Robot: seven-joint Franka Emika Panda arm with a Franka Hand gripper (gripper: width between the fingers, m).
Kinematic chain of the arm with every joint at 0, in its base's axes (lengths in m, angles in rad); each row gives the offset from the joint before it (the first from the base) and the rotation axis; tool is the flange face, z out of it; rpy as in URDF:
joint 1: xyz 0 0 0.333 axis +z
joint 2: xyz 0 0 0 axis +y
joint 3: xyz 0 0 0.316 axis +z
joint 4: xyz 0.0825 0 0 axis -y
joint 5: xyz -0.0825 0 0.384 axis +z
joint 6: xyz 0 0 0 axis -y
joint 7: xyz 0.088 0 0 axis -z
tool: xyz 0 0 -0.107 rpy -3.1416 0 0
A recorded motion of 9 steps. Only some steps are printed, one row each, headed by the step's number.
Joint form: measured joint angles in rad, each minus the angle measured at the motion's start. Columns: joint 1, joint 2, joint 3, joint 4, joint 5, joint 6, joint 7.
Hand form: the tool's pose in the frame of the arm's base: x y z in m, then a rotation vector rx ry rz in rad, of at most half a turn. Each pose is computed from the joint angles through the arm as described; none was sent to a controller.
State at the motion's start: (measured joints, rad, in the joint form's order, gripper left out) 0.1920 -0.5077 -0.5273 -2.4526 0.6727 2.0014 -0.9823
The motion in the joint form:
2: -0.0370 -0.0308 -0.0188 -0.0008 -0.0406 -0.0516 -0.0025
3: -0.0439 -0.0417 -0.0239 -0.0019 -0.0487 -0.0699 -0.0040
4: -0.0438 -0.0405 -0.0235 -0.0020 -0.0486 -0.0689 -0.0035
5: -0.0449 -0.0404 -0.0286 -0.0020 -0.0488 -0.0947 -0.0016
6: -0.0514 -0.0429 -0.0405 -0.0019 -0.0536 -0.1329 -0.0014
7: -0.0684 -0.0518 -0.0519 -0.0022 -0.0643 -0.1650 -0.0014
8: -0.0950 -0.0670 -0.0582 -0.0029 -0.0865 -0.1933 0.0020
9: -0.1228 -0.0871 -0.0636 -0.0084 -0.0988 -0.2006 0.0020
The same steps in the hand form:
2: 0.3832 -0.1296 0.4818 -2.3162 -0.4725 -0.5882
3: 0.3786 -0.1326 0.4835 -2.3096 -0.4778 -0.5846
4: 0.3789 -0.1325 0.4831 -2.3105 -0.4768 -0.5836
5: 0.3764 -0.1320 0.4816 -2.2956 -0.4781 -0.5611
6: 0.3711 -0.1351 0.4797 -2.2764 -0.4765 -0.5345
7: 0.3635 -0.1427 0.4798 -2.2666 -0.4682 -0.5226
8: 0.3536 -0.1524 0.4817 -2.2707 -0.4592 -0.5154
9: 0.3440 -0.1630 0.4845 -2.2772 -0.4403 -0.5350

